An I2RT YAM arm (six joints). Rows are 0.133 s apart.
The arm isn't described. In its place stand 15 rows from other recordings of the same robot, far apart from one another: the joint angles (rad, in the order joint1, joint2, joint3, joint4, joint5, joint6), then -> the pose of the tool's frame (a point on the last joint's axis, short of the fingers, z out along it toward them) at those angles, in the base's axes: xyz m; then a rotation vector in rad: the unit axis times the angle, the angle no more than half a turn.
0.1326, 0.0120, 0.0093, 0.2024, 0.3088, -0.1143 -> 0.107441 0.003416 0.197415 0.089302 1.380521 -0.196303
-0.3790, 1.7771, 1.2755, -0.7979, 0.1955, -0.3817 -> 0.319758 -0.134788 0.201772 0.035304 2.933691 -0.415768
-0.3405, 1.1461, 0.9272, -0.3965, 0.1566, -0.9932 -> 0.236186 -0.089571 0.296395 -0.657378 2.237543 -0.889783
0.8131, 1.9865, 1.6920, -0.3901, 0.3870, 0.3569 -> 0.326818 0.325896 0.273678 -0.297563 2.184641 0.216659
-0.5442, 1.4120, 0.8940, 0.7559, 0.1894, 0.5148 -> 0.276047 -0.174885 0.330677 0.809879 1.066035 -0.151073
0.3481, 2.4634, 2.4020, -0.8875, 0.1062, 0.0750 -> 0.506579 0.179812 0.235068 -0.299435 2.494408 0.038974
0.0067, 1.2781, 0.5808, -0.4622, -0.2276, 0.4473 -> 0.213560 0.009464 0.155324 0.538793 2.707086 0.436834
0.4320, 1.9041, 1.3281, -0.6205, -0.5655, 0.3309 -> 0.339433 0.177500 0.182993 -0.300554 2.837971 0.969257
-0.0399, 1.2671, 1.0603, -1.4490, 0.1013, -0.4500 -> 0.183571 -0.010931 0.264814 0.623841 -2.967519 0.117859
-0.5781, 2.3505, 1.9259, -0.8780, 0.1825, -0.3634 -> 0.400530 -0.269043 0.149869 0.352981 2.934928 -0.421916
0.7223, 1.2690, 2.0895, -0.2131, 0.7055, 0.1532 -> 0.126086 0.080335 0.643396 0.365699 1.071132 0.441824
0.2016, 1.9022, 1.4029, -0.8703, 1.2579, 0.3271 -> 0.366050 0.040241 0.215259 0.300822 2.197418 -1.494979
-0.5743, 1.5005, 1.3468, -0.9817, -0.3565, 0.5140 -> 0.256972 -0.151476 0.301289 1.286806 2.331495 0.461435
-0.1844, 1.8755, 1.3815, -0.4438, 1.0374, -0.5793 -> 0.385478 -0.103082 0.227743 -0.031807 2.518191 -1.613446
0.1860, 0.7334, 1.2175, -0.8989, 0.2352, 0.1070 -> 0.111803 0.012597 0.413580 0.073831 1.972368 -0.042620
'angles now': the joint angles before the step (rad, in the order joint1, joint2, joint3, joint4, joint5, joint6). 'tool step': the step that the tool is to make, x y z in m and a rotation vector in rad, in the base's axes. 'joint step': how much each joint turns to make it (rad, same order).
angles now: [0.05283 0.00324 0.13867 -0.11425 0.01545 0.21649]
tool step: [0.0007 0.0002 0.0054 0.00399 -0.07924 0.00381]
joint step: [0.00041 -0.00029 -0.01389 0.09294 -0.00340 -0.00001]
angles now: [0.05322 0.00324 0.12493 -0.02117 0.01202 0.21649]
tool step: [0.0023 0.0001 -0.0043 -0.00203 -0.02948 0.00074]
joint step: [-0.00093 -0.00035 -0.03156 0.06058 -0.00207 -0.00337]
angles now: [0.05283 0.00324 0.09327 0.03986 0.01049 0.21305]
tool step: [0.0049 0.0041 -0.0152 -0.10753 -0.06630 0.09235]
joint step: [-0.00040 -0.00018 -0.08795 0.14424 -0.10911 -0.09491]
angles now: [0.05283 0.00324 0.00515 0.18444 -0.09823 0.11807]
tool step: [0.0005 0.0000 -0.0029 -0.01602 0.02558 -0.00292]
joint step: [-0.00018 0.00001 0.00042 -0.02827 0.00018 -0.01497]
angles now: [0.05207 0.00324 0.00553 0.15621 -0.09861 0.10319]
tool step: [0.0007 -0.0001 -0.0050 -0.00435 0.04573 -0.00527]
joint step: [0.00053 -0.00007 0.00001 -0.04623 0.00548 -0.00273]
